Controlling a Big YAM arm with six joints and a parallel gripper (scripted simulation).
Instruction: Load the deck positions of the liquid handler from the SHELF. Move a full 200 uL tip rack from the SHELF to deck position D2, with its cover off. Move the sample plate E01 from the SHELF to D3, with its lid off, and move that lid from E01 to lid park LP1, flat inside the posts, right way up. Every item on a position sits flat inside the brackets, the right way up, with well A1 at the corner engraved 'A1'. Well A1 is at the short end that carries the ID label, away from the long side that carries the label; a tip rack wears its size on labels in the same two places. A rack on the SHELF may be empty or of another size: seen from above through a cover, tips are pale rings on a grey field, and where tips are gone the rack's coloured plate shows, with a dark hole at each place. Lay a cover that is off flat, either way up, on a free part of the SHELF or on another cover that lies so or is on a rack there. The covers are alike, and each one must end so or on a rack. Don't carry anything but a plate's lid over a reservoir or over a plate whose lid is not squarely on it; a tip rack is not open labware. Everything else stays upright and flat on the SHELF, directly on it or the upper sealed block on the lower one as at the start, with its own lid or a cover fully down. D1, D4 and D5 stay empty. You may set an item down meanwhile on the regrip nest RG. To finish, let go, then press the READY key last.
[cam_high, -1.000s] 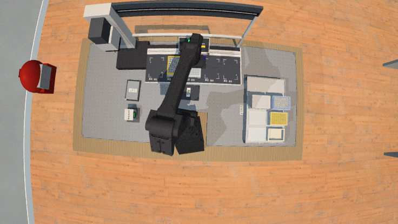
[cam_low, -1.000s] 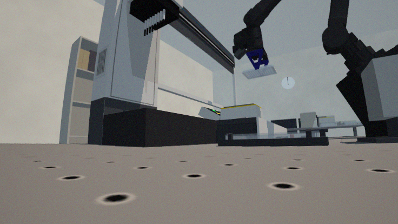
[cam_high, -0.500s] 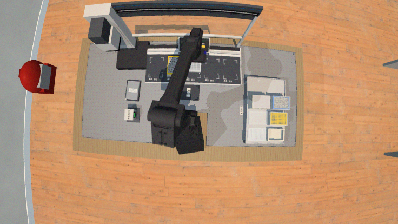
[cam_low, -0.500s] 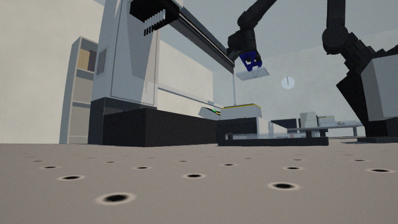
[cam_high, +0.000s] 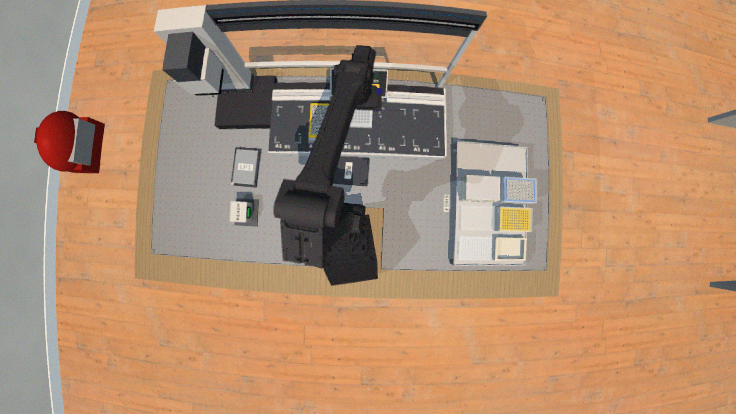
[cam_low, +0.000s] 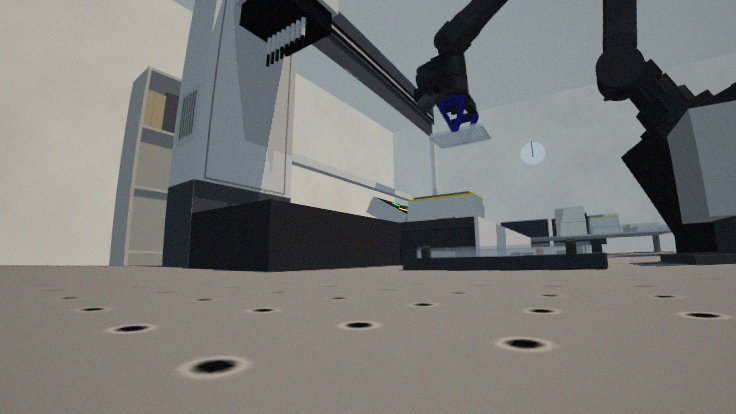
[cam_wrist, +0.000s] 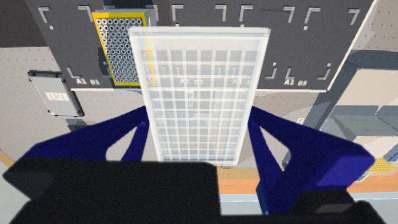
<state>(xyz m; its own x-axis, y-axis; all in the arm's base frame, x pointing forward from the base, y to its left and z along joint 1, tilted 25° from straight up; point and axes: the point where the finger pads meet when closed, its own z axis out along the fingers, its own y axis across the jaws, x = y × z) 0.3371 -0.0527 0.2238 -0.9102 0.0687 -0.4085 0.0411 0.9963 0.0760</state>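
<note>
The sample plate is 10 mm below my hand. Round my hand: regrip nest RG (290 mm below, 150 mm behind, 30 mm to the left); then white sealed block (430 mm to the right, 240 mm behind, 170 mm below); then yellow tip rack (190 mm below, 120 mm to the left).
</note>
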